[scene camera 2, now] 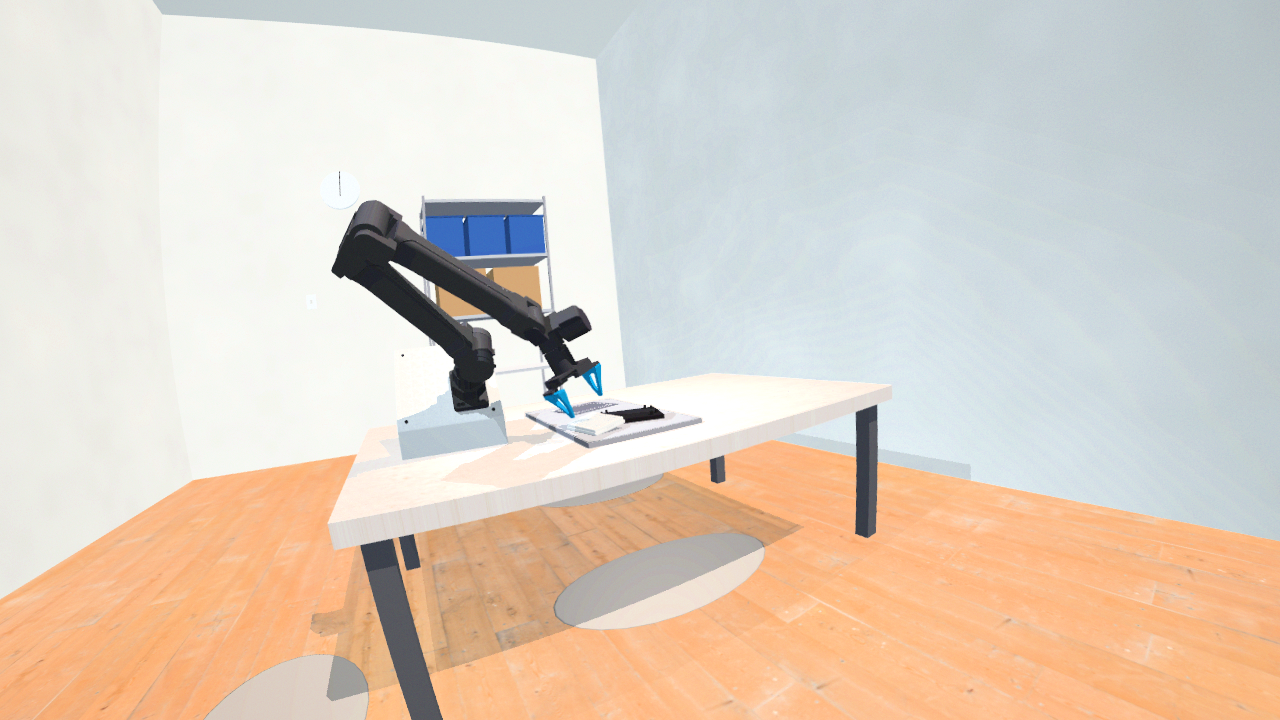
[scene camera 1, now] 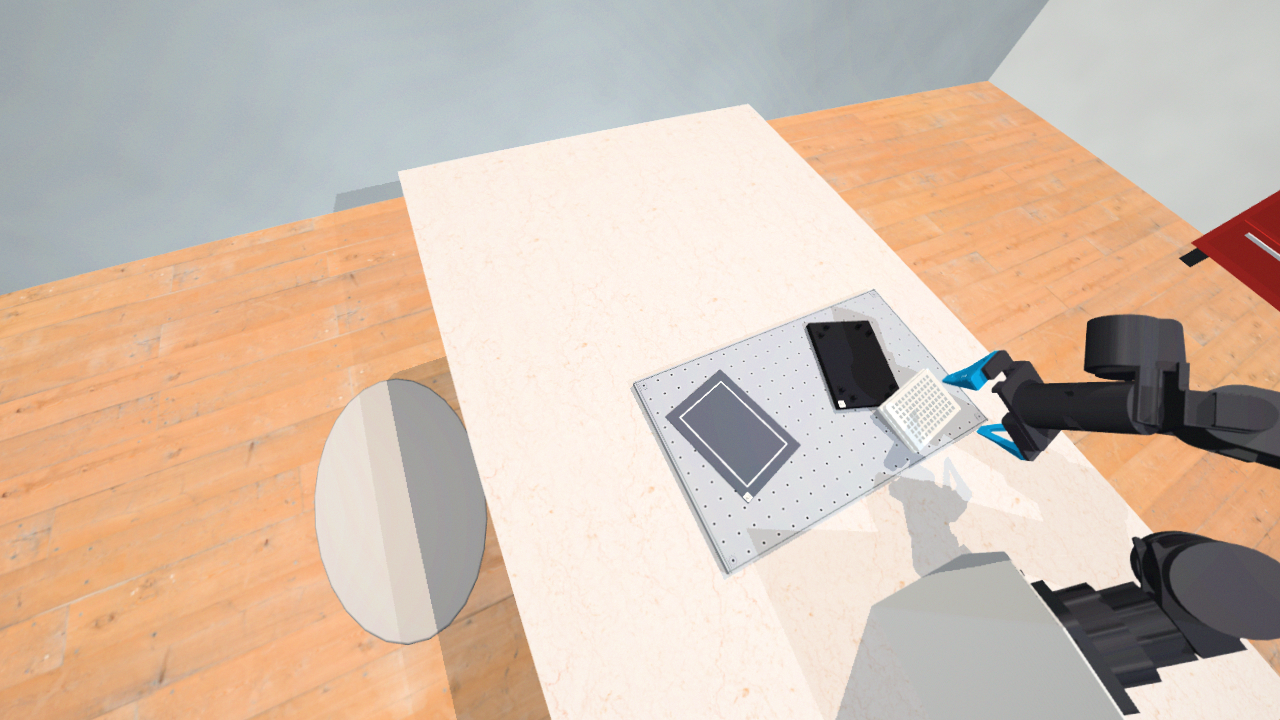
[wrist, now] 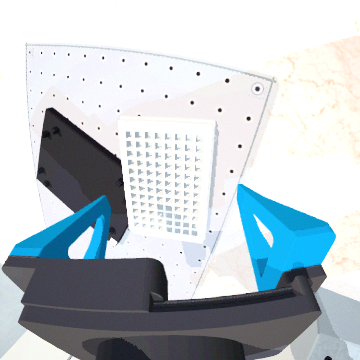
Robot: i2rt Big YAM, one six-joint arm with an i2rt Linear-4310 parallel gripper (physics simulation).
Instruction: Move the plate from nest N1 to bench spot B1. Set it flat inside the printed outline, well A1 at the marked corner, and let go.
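Where they show: gripper, fingertip midpoint: (scene camera 2: 587, 406) (scene camera 1: 961, 404) (wrist: 171, 196); arm's base at its link origin: (scene camera 2: 468, 390) (scene camera 1: 1067, 641).
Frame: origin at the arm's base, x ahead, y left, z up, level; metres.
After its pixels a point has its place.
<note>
The white well plate (scene camera 1: 920, 410) {z -0.101, x 0.274, y -0.118 m} (scene camera 2: 595, 426) {z -0.106, x 0.265, y -0.167 m} (wrist: 167, 177) {z -0.102, x 0.275, y -0.138 m} is on the perforated board, beside the black nest (scene camera 1: 848, 362) {z -0.109, x 0.391, y -0.061 m} (scene camera 2: 637, 413) {z -0.109, x 0.407, y -0.092 m} (wrist: 80, 170) {z -0.109, x 0.387, y -0.092 m} and not seated in it. One side of the plate is close against the nest; I cannot tell whether they touch or whether the plate is slightly tilted. The gripper (scene camera 1: 964, 404) {z -0.060, x 0.256, y -0.150 m} (scene camera 2: 586, 404) {z -0.060, x 0.256, y -0.150 m} (wrist: 173, 192) {z -0.060, x 0.256, y -0.150 m} is open and empty, above the board near the plate, fingers spread wider than the plate in the wrist view. The dark bench spot with its white printed outline (scene camera 1: 682, 418) {z -0.119, x 0.398, y 0.248 m} and white corner mark (scene camera 1: 748, 497) {z -0.119, x 0.258, y 0.207 m} holds no plate.
The perforated board (scene camera 1: 832, 474) {z -0.121, x 0.241, y 0.069 m} (scene camera 2: 680, 420) {z -0.121, x 0.466, y -0.210 m} (wrist: 170, 92) {z -0.121, x 0.299, y -0.208 m} lies on the pale table (scene camera 1: 554, 295) {z -0.134, x 0.693, y 0.368 m} (scene camera 2: 769, 398) {z -0.134, x 0.825, y -0.124 m}. The grey arm mount (scene camera 1: 957, 635) {z -0.003, x 0.054, y 0.111 m} (scene camera 2: 447, 437) {z -0.097, x -0.068, y -0.062 m} stands beside the board. A shelf rack (scene camera 2: 483, 257) is in the background.
</note>
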